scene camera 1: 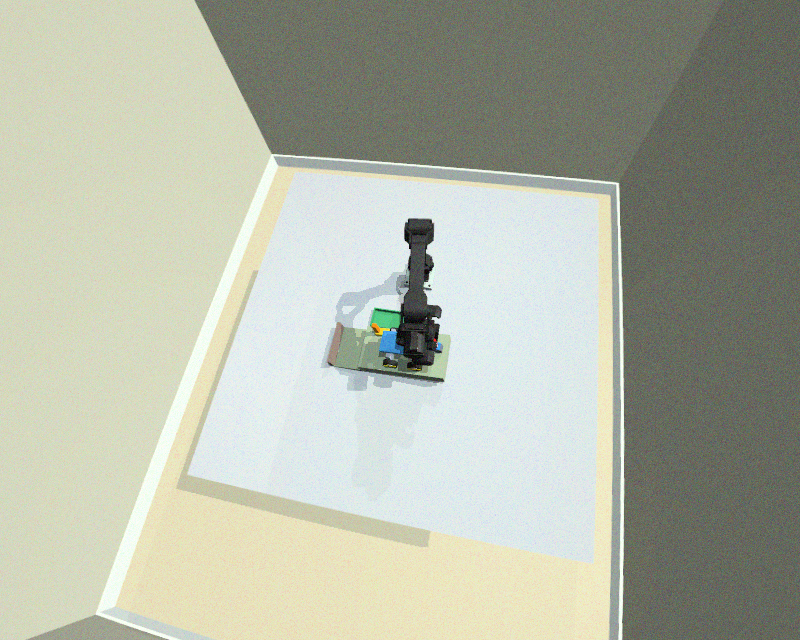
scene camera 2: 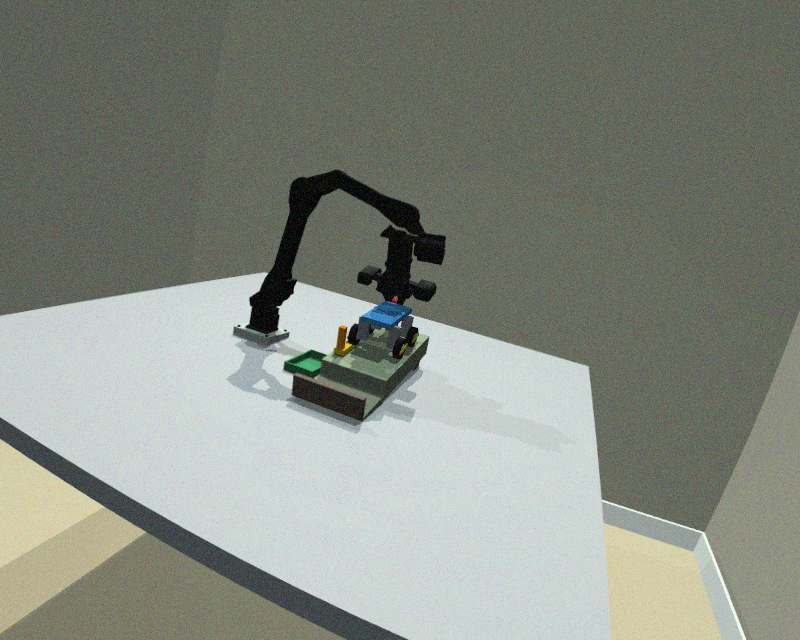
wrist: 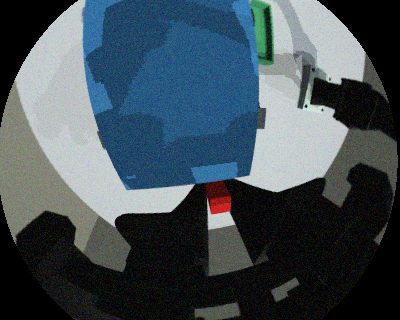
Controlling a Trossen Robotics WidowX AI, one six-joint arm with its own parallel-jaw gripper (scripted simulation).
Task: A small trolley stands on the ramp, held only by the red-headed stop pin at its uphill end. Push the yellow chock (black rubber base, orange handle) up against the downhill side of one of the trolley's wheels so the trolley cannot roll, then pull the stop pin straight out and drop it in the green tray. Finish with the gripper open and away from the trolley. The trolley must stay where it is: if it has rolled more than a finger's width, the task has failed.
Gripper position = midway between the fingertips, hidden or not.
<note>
In view: my gripper (scene camera 2: 393,313) and a blue-topped trolley (scene camera 2: 387,315).
The blue-topped trolley also shows in scene camera 1 (scene camera 1: 388,345) and in the wrist view (wrist: 176,97). My gripper also shows in scene camera 1 (scene camera 1: 435,344) and in the wrist view (wrist: 211,180).
</note>
